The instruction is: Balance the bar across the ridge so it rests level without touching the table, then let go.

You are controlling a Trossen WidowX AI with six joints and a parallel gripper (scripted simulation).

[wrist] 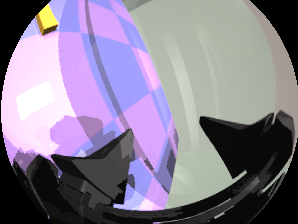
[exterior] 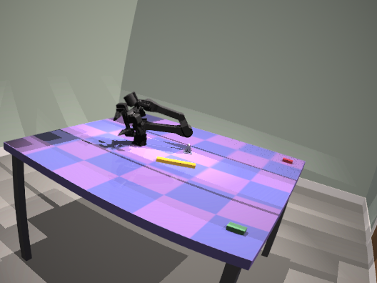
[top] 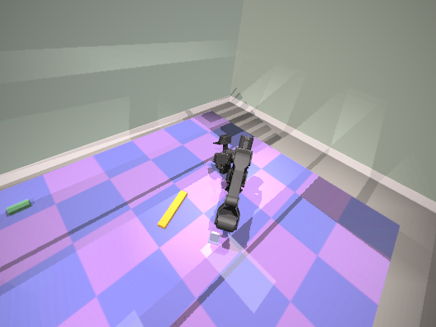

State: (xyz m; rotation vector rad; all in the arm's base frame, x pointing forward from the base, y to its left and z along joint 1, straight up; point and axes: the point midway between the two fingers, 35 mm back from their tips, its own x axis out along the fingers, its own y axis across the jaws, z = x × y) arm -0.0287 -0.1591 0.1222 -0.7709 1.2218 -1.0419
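My gripper tip is 31 cm short of the orange bar, 10 cm above it and 9 cm to the right of it. Also, from my gripper tip: red block: 77 cm ahead, 69 cm to the left, 10 cm below; green block: 77 cm ahead, 31 cm to the right, 10 cm below.
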